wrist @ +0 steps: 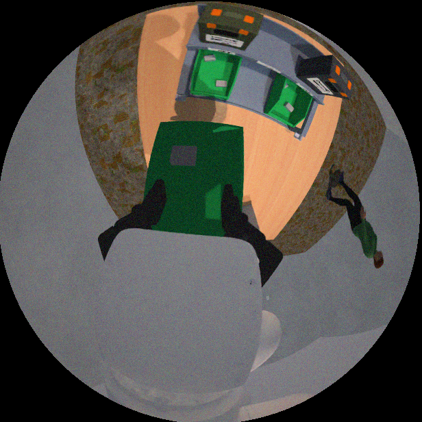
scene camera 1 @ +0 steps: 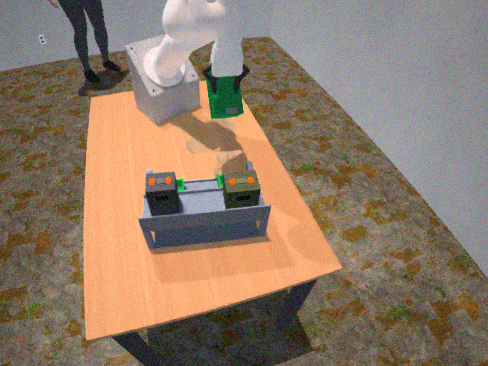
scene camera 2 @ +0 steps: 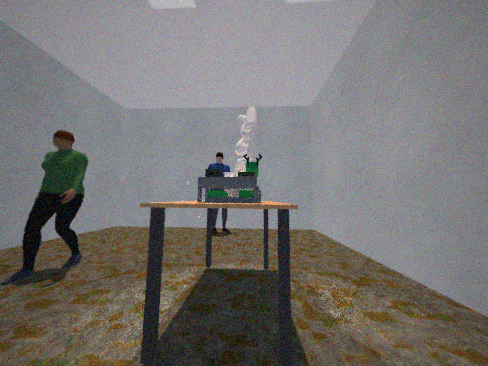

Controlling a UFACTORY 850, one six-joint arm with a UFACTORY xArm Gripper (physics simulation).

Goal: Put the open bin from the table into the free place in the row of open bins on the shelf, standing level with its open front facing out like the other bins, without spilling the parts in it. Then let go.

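Observation:
The green open bin (scene camera 1: 225,104) (scene camera 2: 252,168) (wrist: 200,137) hangs in the air near the robot's base, above the table (scene camera 1: 115,250). A grey part (wrist: 183,155) shows in it; its exact tilt is hard to judge. My gripper (scene camera 1: 226,91) (wrist: 193,191) reaches into the bin with fingers spread close to its side walls, holding it from inside. The grey shelf (scene camera 1: 205,230) (scene camera 2: 227,182) bears two green open bins, one (wrist: 215,75) at the left and one (wrist: 289,101) at the right in the wrist view, with a free place between them.
An olive box (scene camera 1: 241,192) (wrist: 235,27) and a black box (scene camera 1: 161,192) (wrist: 325,65) stand on the shelf's top board. The robot's pedestal (scene camera 1: 165,97) stands beside the held bin. A person in green (scene camera 2: 65,170) (wrist: 366,240) and a person in blue (scene camera 2: 219,167) stand away from the table.

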